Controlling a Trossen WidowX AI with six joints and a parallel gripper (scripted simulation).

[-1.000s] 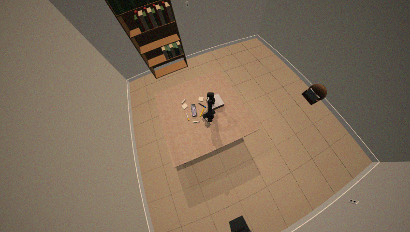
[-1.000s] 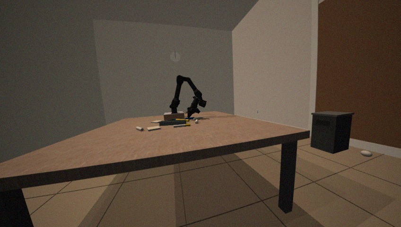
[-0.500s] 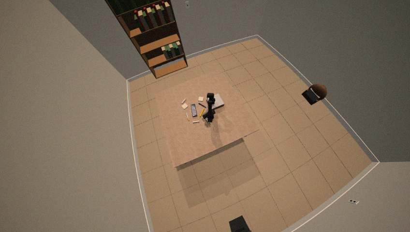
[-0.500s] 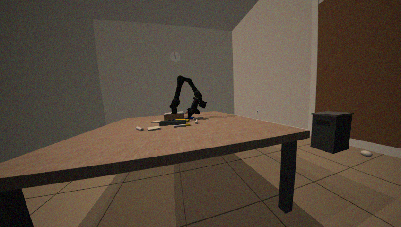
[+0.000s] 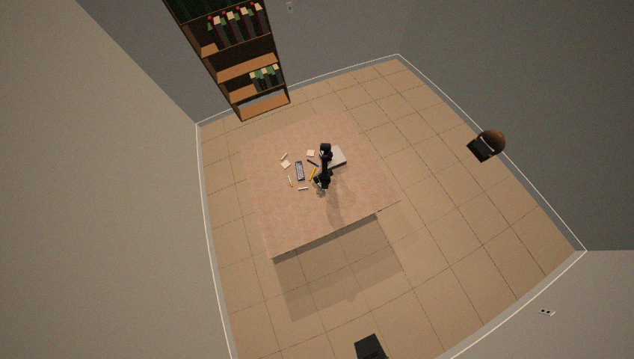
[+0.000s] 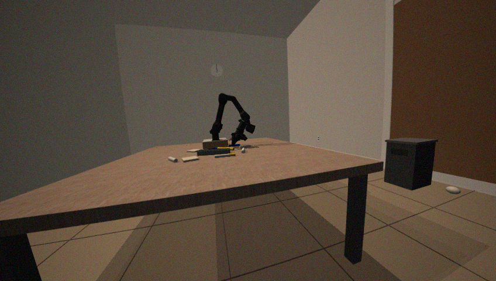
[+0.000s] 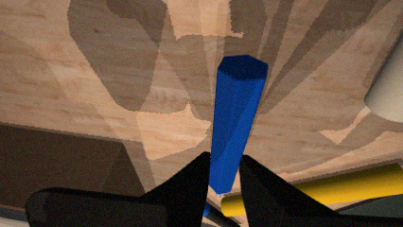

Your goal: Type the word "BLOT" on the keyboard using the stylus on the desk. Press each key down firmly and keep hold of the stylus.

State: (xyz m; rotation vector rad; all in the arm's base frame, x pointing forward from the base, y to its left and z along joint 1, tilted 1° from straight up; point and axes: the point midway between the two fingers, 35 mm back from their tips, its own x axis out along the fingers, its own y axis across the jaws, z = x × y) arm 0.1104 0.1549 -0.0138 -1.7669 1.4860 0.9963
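Right now the blue stylus is 2 cm to the right of my gripper tip. The rest, counted from my gripper tip: yellow pen 8 cm ahead, 5 cm to the right, 1 cm below; then cream pad 31 cm ahead, 25 cm to the right, 1 cm below.
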